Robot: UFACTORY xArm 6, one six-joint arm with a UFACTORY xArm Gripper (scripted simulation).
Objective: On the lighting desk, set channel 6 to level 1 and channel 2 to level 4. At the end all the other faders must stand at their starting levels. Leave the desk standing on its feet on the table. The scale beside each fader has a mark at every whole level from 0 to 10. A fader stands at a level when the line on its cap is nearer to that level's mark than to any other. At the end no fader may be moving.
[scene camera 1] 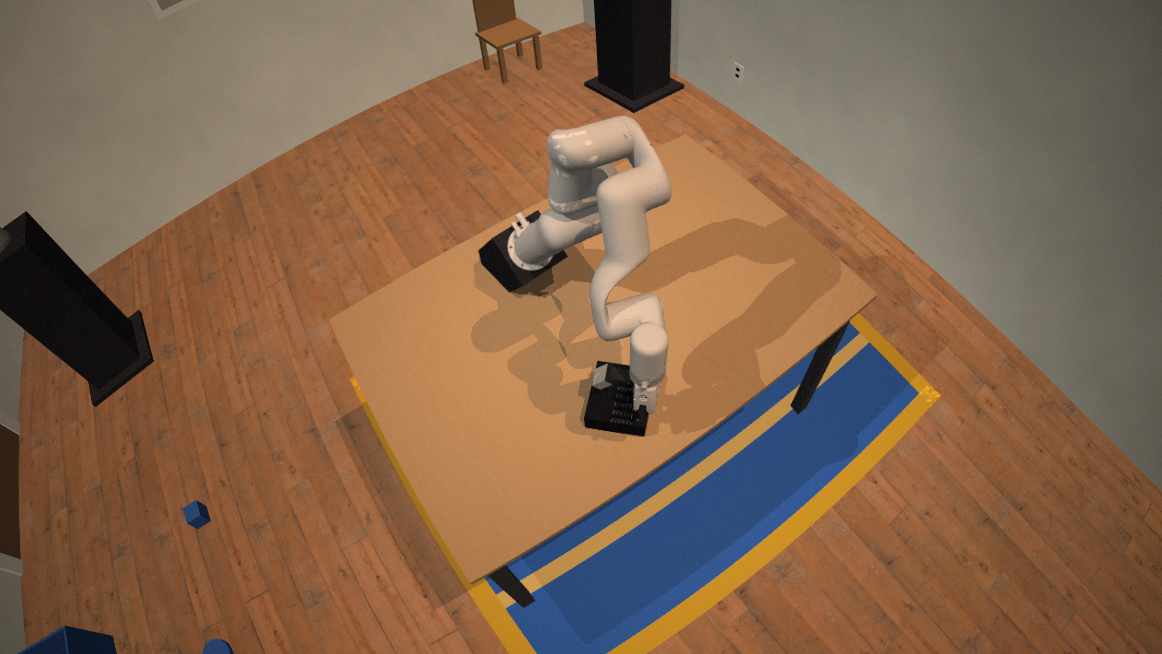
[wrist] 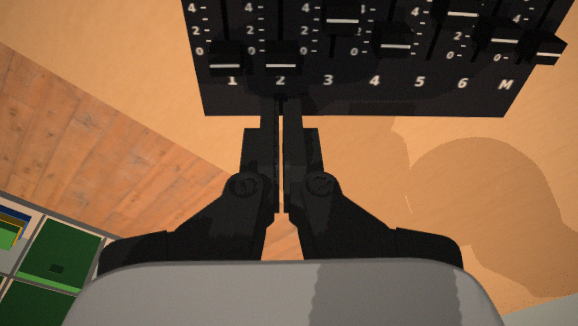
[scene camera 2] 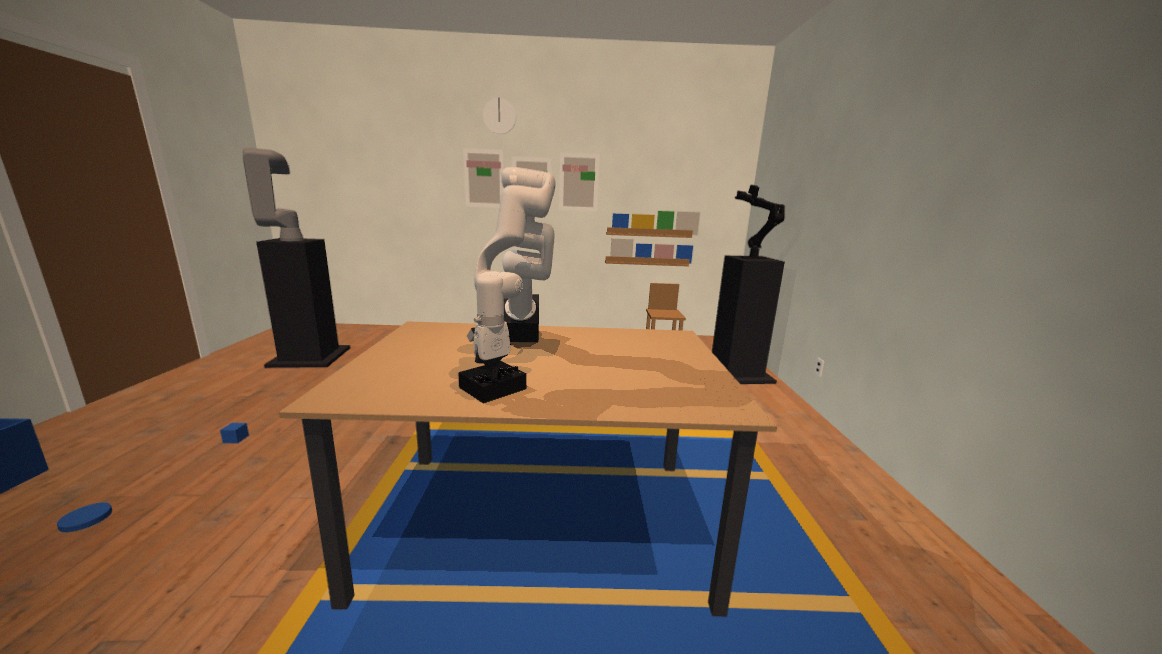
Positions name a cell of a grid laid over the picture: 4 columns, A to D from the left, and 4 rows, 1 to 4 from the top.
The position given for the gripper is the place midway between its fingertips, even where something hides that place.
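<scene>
Scene camera 2 shows the robot's gripper (scene camera 2: B3), and the wrist view also shows the gripper (wrist: B2).
</scene>
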